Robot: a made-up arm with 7 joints.
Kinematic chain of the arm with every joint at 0, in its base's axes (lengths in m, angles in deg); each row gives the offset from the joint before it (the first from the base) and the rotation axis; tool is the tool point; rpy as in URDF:
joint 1: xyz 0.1 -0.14 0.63 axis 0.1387 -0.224 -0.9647
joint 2: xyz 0.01 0 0.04 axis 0.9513 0.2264 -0.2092
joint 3: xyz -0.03 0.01 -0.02 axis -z
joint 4: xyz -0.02 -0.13 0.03 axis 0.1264 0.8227 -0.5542
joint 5: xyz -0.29 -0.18 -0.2 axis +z
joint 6: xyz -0.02 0 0.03 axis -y
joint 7: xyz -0.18 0 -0.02 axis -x
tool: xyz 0 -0.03 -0.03 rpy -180 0 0
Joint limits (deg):
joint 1: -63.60..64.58
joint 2: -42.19..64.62
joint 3: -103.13..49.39
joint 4: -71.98..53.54
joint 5: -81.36..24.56
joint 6: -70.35..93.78
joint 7: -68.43..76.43
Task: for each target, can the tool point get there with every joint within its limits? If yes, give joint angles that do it. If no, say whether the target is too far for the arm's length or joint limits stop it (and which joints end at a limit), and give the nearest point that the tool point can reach.
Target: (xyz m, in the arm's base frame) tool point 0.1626 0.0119 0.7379
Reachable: no: joint limits stop it (at a limit: joint 1, joint 3, joint 4, joint 5, joint 7) | nearest point 0.1896 0.1334 0.7820 | short by 0.132 m
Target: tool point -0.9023 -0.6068 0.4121
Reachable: no: too far | nearest point -0.5182 -0.4275 0.4968 | short by 0.432 m
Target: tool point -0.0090 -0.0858 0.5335
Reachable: no: joint limits stop it (at a limit: joint 1, joint 2, joint 5, joint 7) | nearest point -0.1121 -0.0859 0.4454 | short by 0.136 m
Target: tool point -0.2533 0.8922 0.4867
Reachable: no: too far | nearest point -0.1248 0.5143 0.5532 | short by 0.405 m
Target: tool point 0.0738 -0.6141 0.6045
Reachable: yes | joints -1.16 7.71 -91.00 40.61 -65.36 33.65 48.44
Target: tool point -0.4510 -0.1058 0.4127
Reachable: yes | joints 19.29 -17.60 14.39 21.21 -25.33 55.45 10.36
